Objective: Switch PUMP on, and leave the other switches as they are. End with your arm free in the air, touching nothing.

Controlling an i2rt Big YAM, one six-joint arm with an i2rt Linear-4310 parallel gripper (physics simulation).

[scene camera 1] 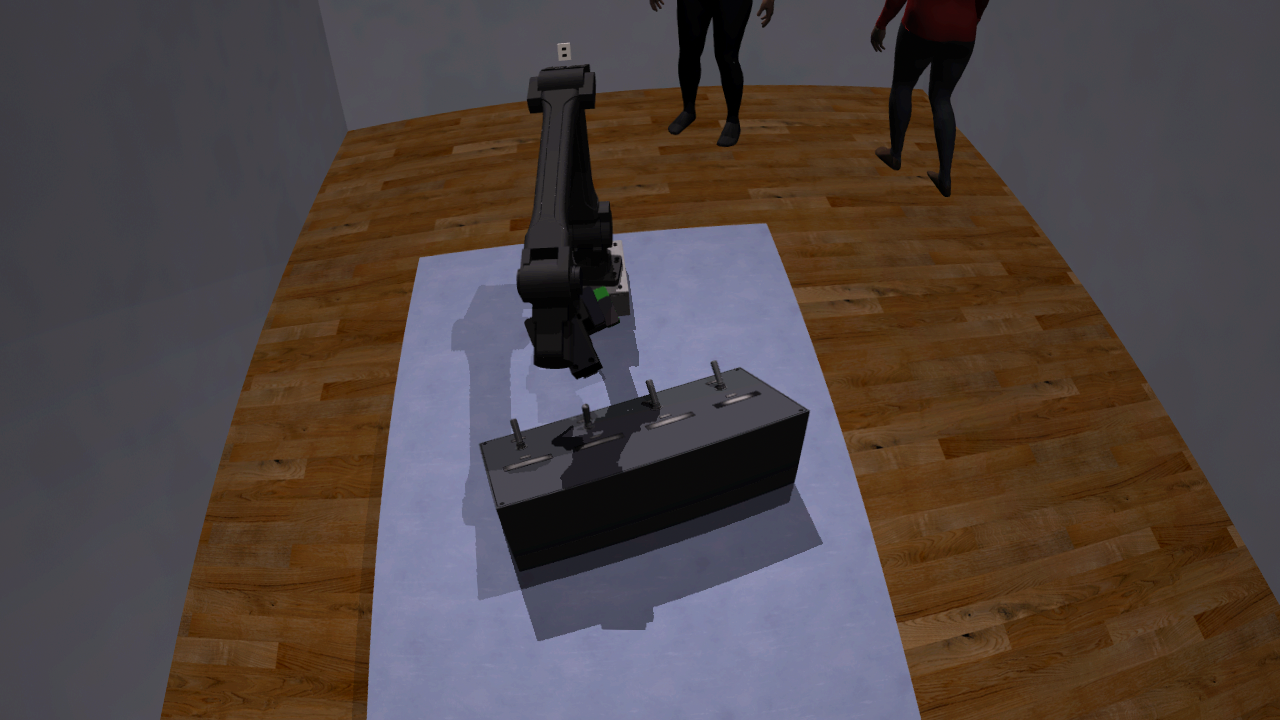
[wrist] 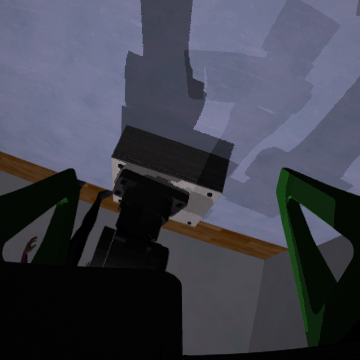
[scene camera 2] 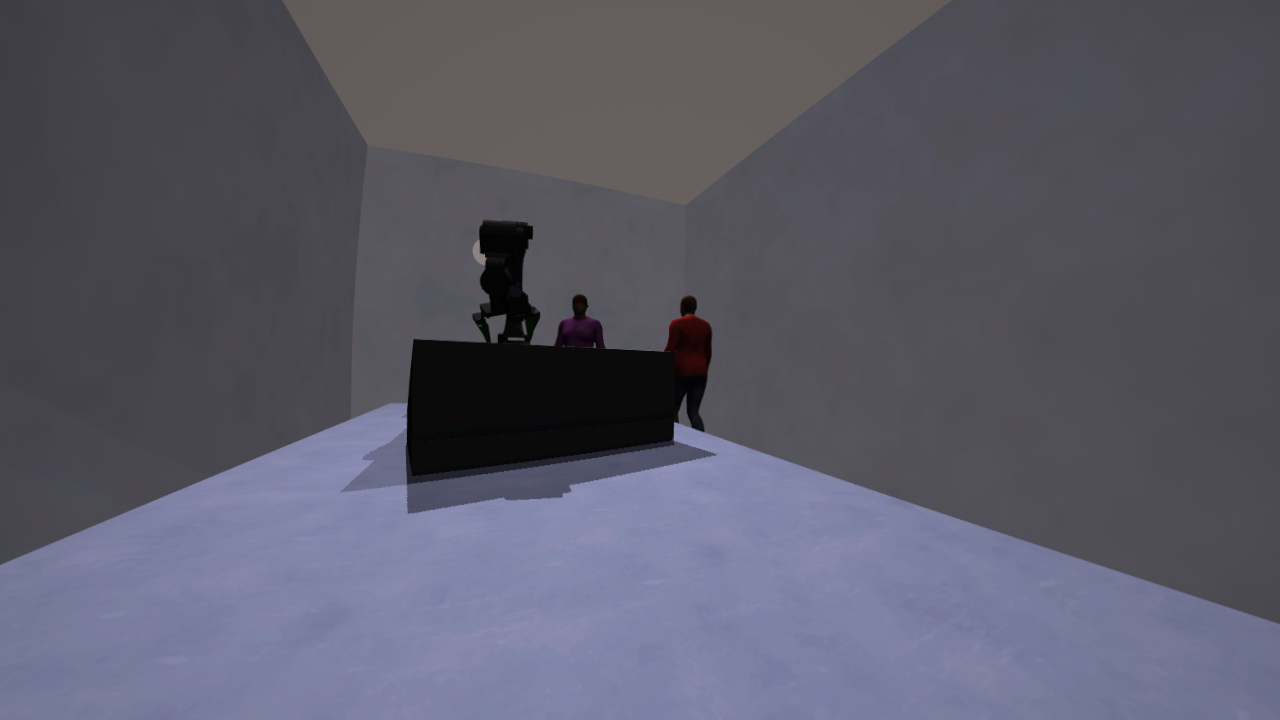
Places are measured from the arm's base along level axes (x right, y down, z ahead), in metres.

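Pixels of known places: gripper, fingertip midpoint: (wrist: 177,179) (scene camera 2: 510,343); arm's base at its link origin: (scene camera 1: 592,272) (wrist: 150,190).
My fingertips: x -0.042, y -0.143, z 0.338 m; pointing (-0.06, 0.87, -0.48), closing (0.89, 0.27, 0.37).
For each thing: its top centre in the pictures, then the offset to it from my fingertips. Level surfaces: height alone.
- leftmost lever at its top centre: (scene camera 1: 515,425) dx +0.097, dy +0.076, dz +0.139 m
- second lever at its top centre: (scene camera 1: 585,406) dx -0.016, dy +0.063, dz +0.099 m
- third lever at its top centre: (scene camera 1: 652,386) dx -0.119, dy +0.076, dz +0.035 m
- rightmost lever at its top centre: (scene camera 1: 717,366) dx -0.227, dy +0.076, dz -0.017 m
- table at its surface level: dy +0.208 m
A dark switch box (scene camera 1: 653,501) (scene camera 2: 537,398) stands on the pale table. Its top carries a slanting row of several levers, seen in the first scene view: the leftmost lever (scene camera 1: 516,433), the second lever (scene camera 1: 587,414), the third lever (scene camera 1: 652,394) and the rightmost lever (scene camera 1: 716,374). The second looks shorter and lies beside the arm's shadow. The labels are unreadable, so I cannot tell which is PUMP or any on/off state. My gripper (scene camera 1: 577,326) (scene camera 2: 509,334) (wrist: 177,179) is open and empty, in the air behind the box on the robot's side, apart from the levers.
The arm's base block (scene camera 1: 620,286) (wrist: 172,159) stands at the back of the table (scene camera 1: 716,626) (scene camera 2: 626,608) (wrist: 60,75). A person in purple (scene camera 2: 580,333) and a person in red (scene camera 1: 939,19) (scene camera 2: 690,344) stand beyond the table on the wooden floor (scene camera 1: 1029,447).
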